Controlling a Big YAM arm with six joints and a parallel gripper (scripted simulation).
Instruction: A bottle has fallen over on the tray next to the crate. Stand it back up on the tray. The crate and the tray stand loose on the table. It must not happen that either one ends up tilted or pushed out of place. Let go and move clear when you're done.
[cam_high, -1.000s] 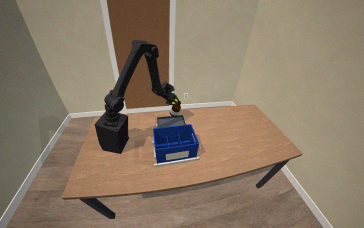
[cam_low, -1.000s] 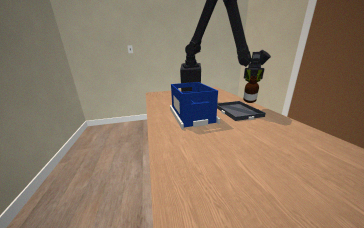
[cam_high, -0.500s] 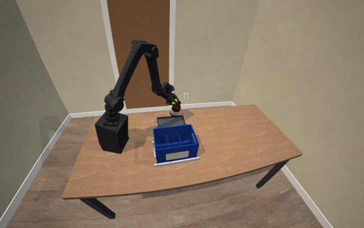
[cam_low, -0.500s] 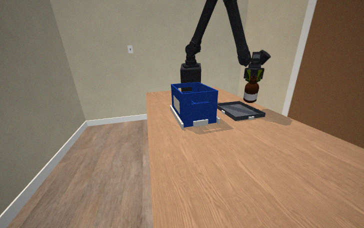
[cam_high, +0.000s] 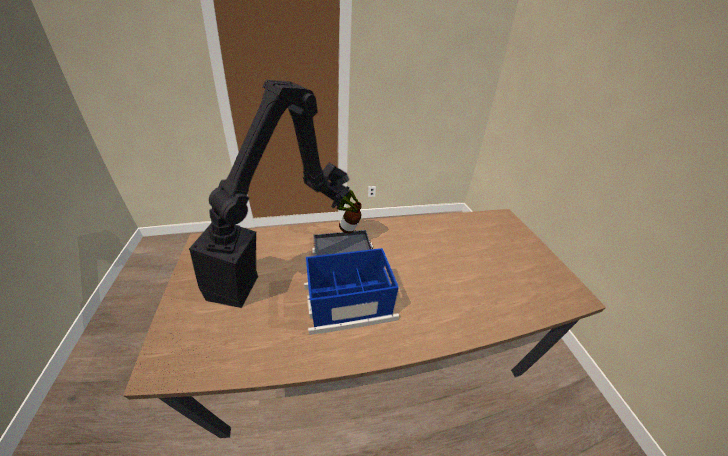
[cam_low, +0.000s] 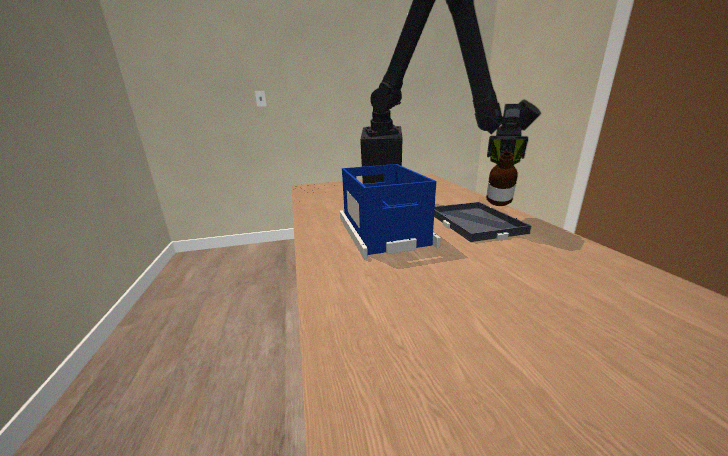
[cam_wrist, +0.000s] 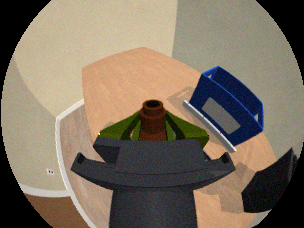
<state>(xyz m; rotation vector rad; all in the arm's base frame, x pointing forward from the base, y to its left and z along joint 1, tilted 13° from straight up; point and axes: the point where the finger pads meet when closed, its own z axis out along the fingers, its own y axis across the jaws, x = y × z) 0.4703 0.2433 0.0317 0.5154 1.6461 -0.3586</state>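
Now: the brown bottle 5 cm below my hand, 2 cm behind it and 1 cm to the left of it. The rest, counted from my hand: dark grey tray: 19 cm below, 6 cm behind, 3 cm to the right; blue crate: 33 cm to the right, 12 cm below, 6 cm behind.
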